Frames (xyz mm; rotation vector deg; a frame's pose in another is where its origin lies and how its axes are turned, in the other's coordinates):
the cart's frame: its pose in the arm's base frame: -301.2 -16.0 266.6 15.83 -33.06 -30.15
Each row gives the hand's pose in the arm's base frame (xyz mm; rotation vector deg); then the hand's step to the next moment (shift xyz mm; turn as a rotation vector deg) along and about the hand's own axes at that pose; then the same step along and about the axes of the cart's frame.
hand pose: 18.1 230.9 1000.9 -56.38 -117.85 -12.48
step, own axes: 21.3 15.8 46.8 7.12 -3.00 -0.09
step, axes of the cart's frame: -49.5 20.8 -4.1 -1.72 2.13 7.23
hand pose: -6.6 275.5 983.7 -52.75 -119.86 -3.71
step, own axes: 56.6 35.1 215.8 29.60 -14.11 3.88
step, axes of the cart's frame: -224.8 11.7 -18.5 -11.13 6.64 30.37
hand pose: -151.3 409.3 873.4 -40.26 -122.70 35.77
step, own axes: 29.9 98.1 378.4 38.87 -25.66 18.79
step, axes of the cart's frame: -332.3 -203.1 -45.4 -20.96 -4.21 45.45
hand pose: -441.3 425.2 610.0 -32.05 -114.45 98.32
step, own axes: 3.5 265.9 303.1 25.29 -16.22 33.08
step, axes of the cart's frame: -146.0 -355.5 -122.1 -14.43 -22.66 35.71
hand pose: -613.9 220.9 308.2 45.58 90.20 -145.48
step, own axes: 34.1 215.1 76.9 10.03 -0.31 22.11
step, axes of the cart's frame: 17.6 -196.6 -119.9 -2.04 -19.21 14.71
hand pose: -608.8 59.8 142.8 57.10 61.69 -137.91
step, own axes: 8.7 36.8 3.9 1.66 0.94 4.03
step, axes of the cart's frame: 12.7 -27.4 -23.0 0.27 -3.95 2.05
